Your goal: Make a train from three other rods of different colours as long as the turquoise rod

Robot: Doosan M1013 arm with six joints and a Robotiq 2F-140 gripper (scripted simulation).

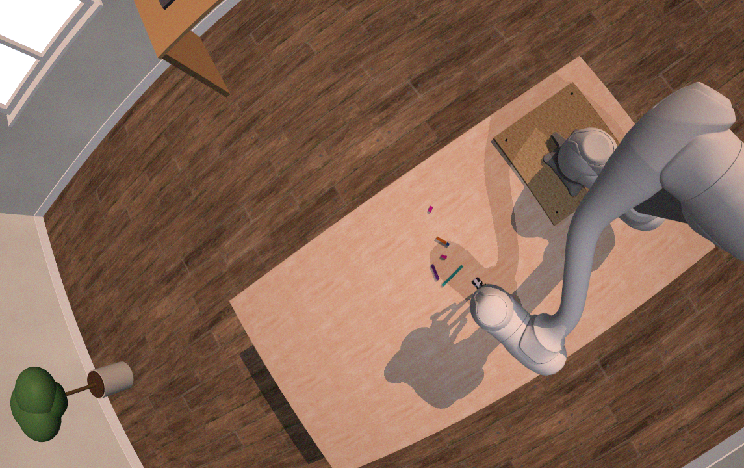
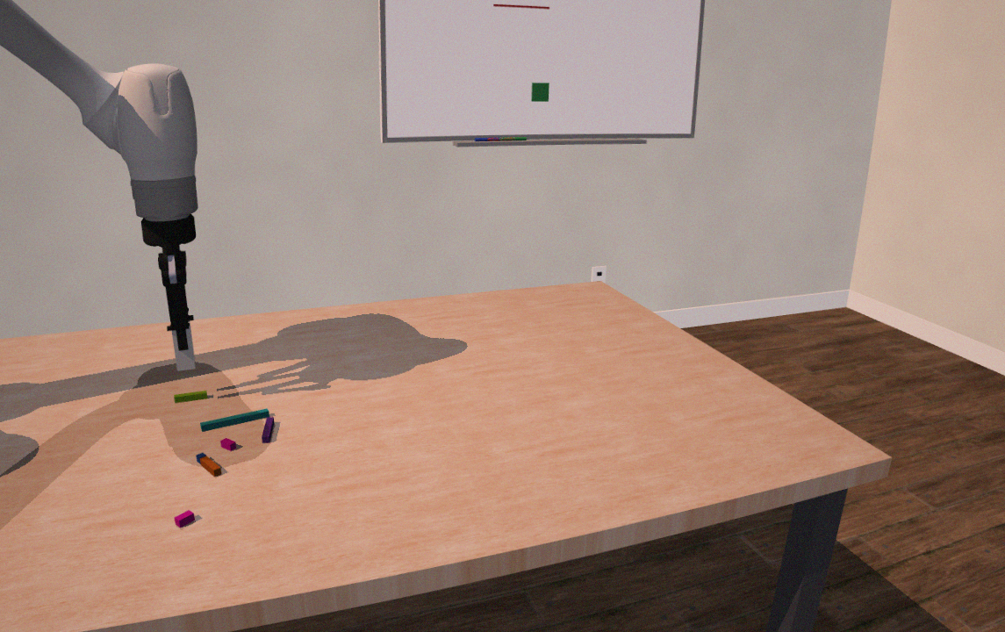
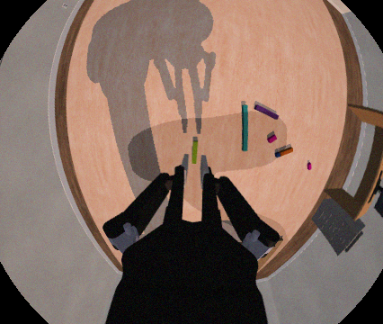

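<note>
Now: the lime rod 90 mm below my hand. Also, from my hand: purple rod (100 mm ahead, 150 mm to the right, 90 mm below); then turquoise rod (60 mm ahead, 110 mm to the right, 90 mm below); then blue rod (200 mm to the right, 90 mm below).
</note>
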